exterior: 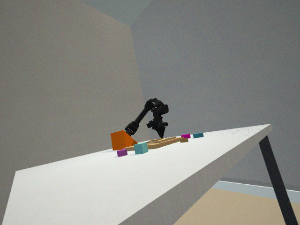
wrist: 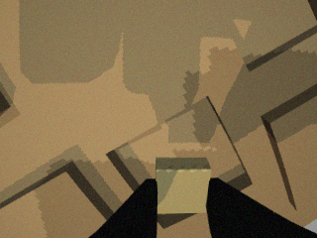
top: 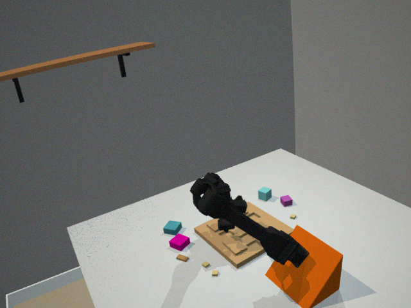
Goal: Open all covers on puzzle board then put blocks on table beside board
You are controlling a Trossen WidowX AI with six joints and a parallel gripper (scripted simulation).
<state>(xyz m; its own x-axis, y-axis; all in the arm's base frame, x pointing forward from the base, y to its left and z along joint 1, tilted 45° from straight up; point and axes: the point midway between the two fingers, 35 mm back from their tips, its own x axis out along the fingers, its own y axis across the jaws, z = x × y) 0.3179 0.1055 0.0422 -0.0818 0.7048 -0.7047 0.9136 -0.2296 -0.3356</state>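
The tan puzzle board is 1 cm behind my gripper tip, 5 cm to the right of it and 2 cm below it. Also, from my gripper tip: flat brown piece 2 cm behind, 21 cm to the left, 3 cm below; then teal block 18 cm ahead, 17 cm to the left, 2 cm below; then magenta block 7 cm ahead, 18 cm to the left, 2 cm below.
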